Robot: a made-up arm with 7 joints. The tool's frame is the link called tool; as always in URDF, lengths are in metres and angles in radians. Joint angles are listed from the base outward. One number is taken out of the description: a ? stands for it. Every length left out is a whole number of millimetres.
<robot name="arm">
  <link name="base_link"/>
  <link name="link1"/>
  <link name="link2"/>
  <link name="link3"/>
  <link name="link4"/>
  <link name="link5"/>
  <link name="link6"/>
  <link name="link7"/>
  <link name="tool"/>
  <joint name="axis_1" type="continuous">
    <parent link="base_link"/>
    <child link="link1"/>
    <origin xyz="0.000 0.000 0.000" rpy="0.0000 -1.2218 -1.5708"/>
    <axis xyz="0 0 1"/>
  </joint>
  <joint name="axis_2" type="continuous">
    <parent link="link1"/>
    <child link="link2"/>
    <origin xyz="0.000 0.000 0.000" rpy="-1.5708 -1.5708 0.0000"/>
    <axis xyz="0 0 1"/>
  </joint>
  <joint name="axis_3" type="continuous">
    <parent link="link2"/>
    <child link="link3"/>
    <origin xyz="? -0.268 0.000" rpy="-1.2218 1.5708 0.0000"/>
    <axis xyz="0 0 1"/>
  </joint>
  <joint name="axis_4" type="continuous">
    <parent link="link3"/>
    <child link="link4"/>
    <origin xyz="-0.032 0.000 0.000" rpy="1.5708 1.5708 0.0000"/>
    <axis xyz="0 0 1"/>
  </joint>
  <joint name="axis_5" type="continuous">
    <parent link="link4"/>
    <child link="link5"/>
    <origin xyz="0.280 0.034 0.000" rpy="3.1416 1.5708 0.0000"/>
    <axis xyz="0 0 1"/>
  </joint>
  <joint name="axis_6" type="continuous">
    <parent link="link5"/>
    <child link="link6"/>
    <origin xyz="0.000 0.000 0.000" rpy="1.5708 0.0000 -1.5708"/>
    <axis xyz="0 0 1"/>
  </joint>
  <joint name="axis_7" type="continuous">
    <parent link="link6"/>
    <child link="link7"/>
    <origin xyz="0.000 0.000 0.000" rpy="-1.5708 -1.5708 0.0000"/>
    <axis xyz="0 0 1"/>
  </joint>
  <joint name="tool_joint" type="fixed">
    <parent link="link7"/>
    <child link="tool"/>
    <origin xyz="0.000 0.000 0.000" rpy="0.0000 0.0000 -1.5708"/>
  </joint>
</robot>
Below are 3 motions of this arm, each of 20 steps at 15 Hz.
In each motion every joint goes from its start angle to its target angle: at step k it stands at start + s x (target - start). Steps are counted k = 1, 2, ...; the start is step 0. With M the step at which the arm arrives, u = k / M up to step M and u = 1 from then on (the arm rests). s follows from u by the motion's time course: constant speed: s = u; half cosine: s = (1 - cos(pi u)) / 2; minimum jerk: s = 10 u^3 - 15 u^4 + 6 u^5.
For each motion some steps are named. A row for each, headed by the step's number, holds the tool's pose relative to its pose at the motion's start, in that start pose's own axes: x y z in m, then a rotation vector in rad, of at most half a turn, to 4 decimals.
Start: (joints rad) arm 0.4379 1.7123 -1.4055 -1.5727 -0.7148 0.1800 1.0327
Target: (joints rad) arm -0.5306 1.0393 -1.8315 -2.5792 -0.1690 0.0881 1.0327
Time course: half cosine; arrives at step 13
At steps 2, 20:
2: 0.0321 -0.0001 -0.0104 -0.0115 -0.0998 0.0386
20: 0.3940 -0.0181 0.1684 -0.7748 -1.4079 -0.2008

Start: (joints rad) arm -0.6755 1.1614 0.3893 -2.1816 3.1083 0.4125 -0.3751
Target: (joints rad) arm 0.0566 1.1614 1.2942 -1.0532 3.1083 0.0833 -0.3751
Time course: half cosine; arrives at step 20
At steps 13, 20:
13: 0.1004 -0.1266 0.2922 0.4012 -1.2707 -0.3509
20: 0.0642 -0.2217 0.3838 0.4473 -1.7223 -0.5122

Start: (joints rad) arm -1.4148 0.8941 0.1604 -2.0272 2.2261 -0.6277 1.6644
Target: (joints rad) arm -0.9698 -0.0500 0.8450 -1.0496 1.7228 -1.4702 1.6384
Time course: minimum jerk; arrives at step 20
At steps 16, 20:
16: 0.1877 -0.1675 0.4378 -1.9463 -0.8593 -1.0328
20: 0.1826 -0.1545 0.4800 -2.0158 -0.9436 -1.1427

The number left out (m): -0.097
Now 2 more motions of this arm.
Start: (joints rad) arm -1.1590 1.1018 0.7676 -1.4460 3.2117 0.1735 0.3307
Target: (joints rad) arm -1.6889 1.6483 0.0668 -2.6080 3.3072 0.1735 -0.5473
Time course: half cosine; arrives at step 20
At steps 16, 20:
16: -0.3300 0.1820 0.0507 0.4486 1.5023 -0.7022
20: -0.3421 0.1878 0.0811 0.4549 1.6570 -0.7452

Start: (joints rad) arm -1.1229 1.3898 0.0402 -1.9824 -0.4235 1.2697 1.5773
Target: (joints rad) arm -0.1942 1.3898 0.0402 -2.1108 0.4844 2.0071 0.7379
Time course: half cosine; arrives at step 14
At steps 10, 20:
10: -0.1337 0.1365 0.1082 0.4317 1.2846 -1.2194
20: -0.1441 0.1738 0.1408 0.4680 1.6436 -1.5083

